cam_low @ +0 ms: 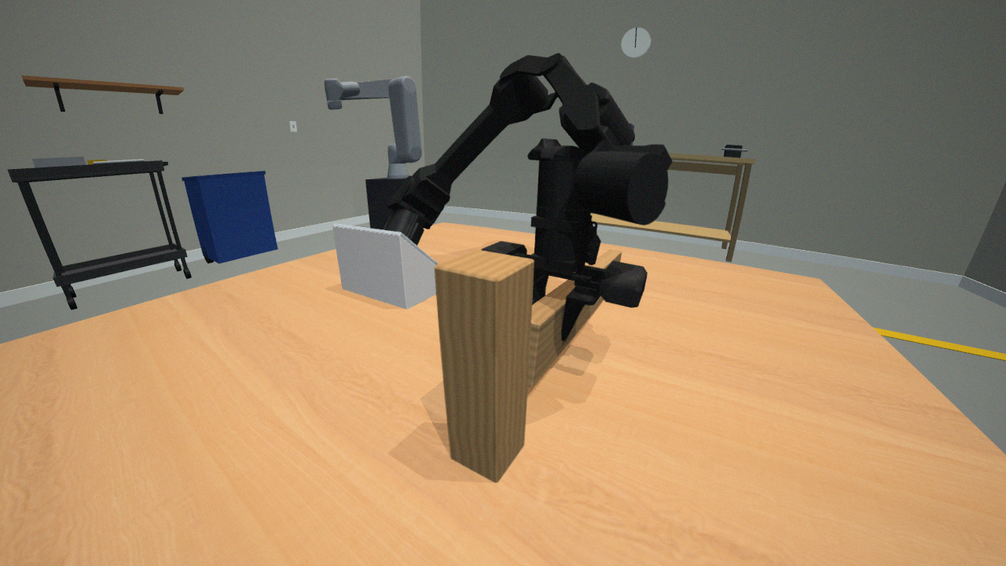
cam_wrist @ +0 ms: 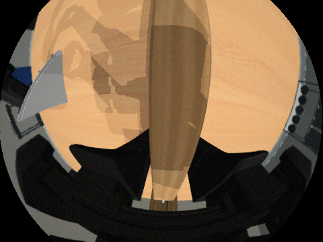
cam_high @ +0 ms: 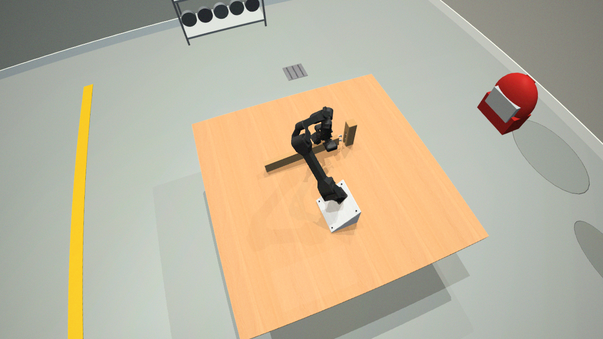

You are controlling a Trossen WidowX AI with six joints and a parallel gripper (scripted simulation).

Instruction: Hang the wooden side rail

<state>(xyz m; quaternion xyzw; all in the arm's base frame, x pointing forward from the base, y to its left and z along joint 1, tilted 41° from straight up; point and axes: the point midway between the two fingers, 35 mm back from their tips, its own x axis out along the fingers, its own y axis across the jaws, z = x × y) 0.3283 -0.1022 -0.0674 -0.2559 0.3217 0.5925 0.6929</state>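
The headboard post lies 15 cm to the right of my gripper tip, 5 cm above it and 2 cm behind it.
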